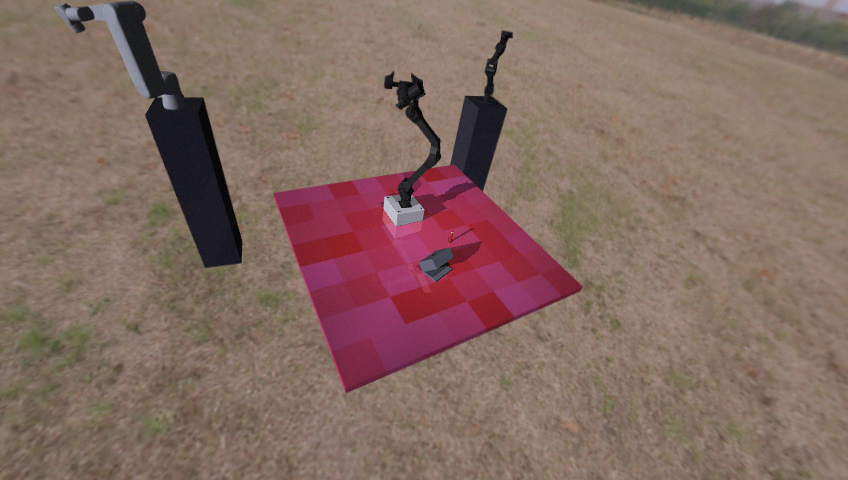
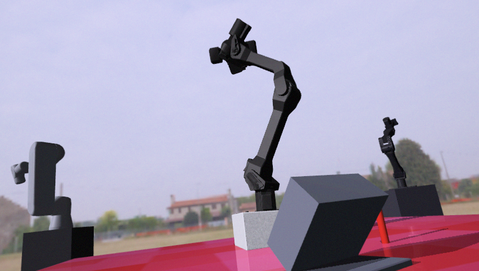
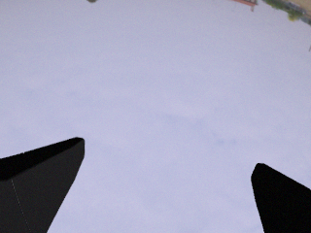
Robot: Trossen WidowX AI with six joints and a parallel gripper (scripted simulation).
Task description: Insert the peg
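The red peg is 68 cm below my gripper tip, 50 cm ahead of it and 20 cm to the left of it. Round my gripper tip: grey sloped panel block (68 cm ahead, 67 cm below, 4 cm to the left).
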